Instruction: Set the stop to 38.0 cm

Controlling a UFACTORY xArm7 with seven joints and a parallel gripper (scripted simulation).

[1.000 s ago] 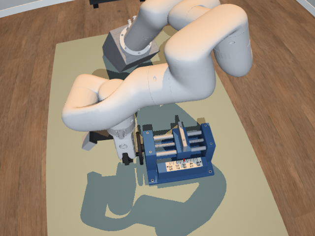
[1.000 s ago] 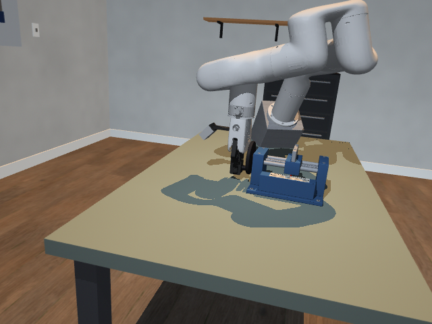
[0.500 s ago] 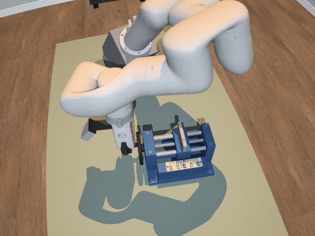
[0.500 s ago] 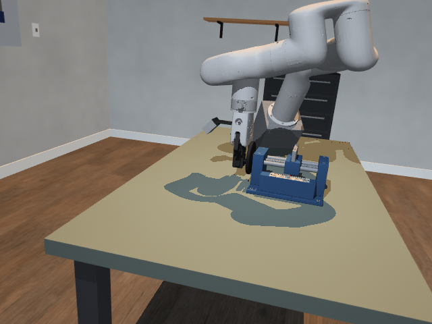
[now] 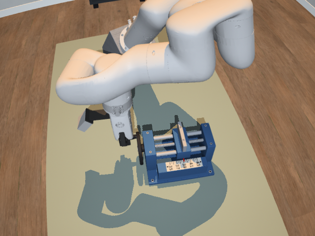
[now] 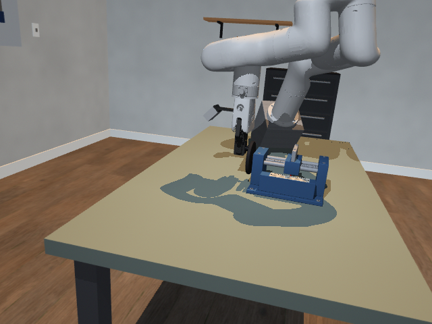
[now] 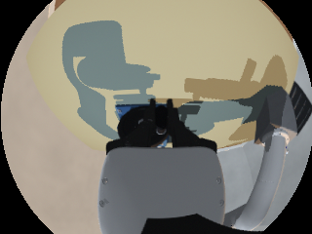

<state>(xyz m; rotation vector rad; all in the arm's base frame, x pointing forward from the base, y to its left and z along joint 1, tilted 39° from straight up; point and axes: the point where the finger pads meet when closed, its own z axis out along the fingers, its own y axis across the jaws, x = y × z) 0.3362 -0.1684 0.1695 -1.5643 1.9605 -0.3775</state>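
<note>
My gripper is now 2 cm to the right of the handwheel, 1 cm short of it and 1 cm above it. The rest, counted from my hand: stop plate: 15 cm to the left, 7 cm ahead.
</note>
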